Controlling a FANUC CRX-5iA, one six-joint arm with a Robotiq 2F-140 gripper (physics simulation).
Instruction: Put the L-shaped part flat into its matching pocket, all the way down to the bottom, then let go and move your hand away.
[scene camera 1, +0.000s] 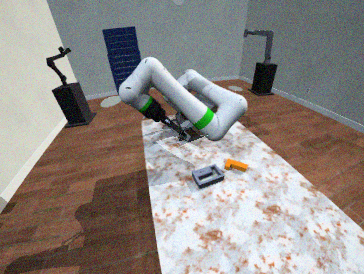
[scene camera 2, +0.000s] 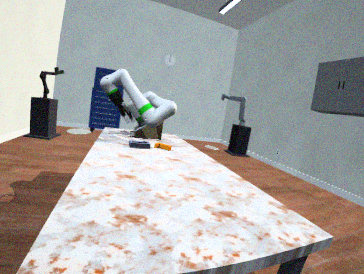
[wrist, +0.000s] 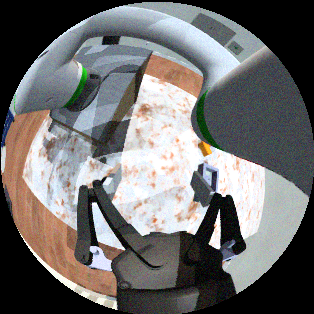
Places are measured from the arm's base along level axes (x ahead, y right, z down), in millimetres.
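Pixels of known places: gripper, fingertip midpoint: (scene camera 1: 182, 134) (scene camera 2: 131, 122) (wrist: 157, 174); arm's base at its link origin: (scene camera 2: 145, 123) (wrist: 80, 88).
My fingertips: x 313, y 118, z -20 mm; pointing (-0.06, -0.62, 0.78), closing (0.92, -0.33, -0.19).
Note:
Ahead of a thing's pixels: the offset from my fingertips to its middle. Level surfaces: height alone.
The orange L-shaped part @[dy -255, dx +198, dz +125 mm] (scene camera 1: 236, 165) (scene camera 2: 162, 146) (wrist: 205, 148) lies on the table beside the grey block with the pocket @[dy -84, dx +221, dz +122 mm] (scene camera 1: 208, 181) (scene camera 2: 139, 145) (wrist: 215, 175), with a small gap between them. In scene camera 1 the part is right of the block and a little farther back. My gripper (scene camera 1: 184, 136) (wrist: 157, 174) is open and empty. It is above the far part of the table, near the arm's base, apart from both the part and the block. In the wrist view the right finger partly covers the block, and the arm is close beside the orange part.
The white and rust-patterned table @[dz +140 mm] (scene camera 1: 215, 220) (scene camera 2: 150, 200) carries the part and block. The arm's base stands on a box (scene camera 2: 152, 132) (wrist: 117, 110) at the far end. Two dark pedestals with small arms (scene camera 1: 73, 102) (scene camera 1: 263, 78) and a blue cabinet (scene camera 1: 121, 55) stand beyond the table.

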